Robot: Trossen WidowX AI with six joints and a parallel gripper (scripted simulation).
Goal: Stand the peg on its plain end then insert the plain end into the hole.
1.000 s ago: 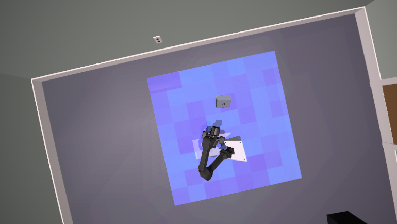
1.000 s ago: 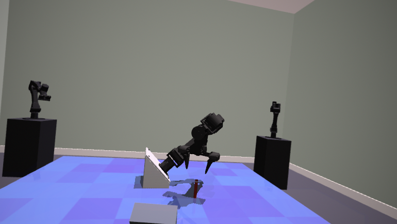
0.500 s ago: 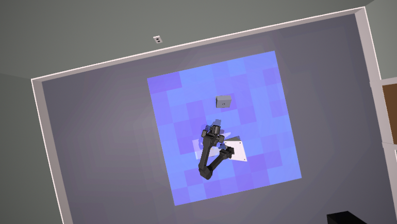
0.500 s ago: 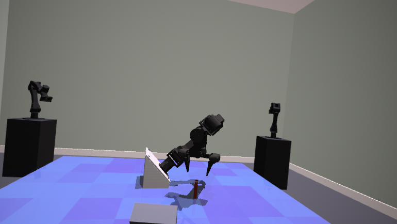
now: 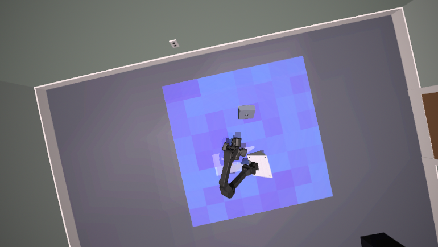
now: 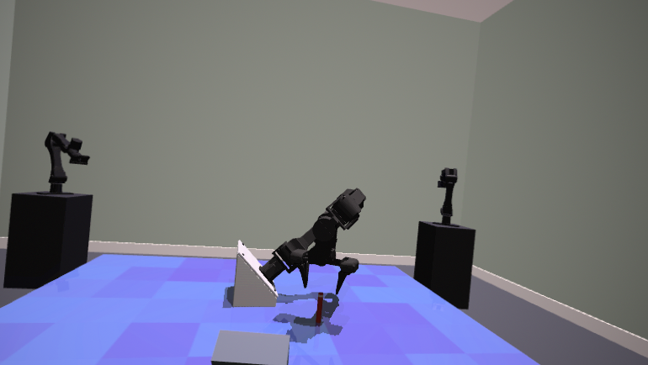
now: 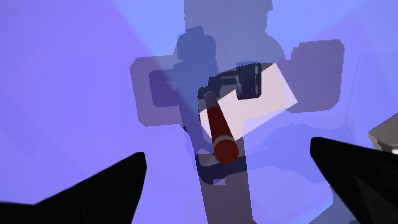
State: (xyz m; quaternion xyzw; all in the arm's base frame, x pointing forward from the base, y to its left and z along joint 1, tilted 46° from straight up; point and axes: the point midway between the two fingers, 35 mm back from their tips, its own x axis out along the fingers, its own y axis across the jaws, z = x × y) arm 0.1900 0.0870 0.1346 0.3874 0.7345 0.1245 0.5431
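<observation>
Now: the red peg 3 cm below my gripper tip. From my gripper tip the other things lie so: grey sloped panel 27 cm ahead, 16 cm to the right, 4 cm below.
</observation>
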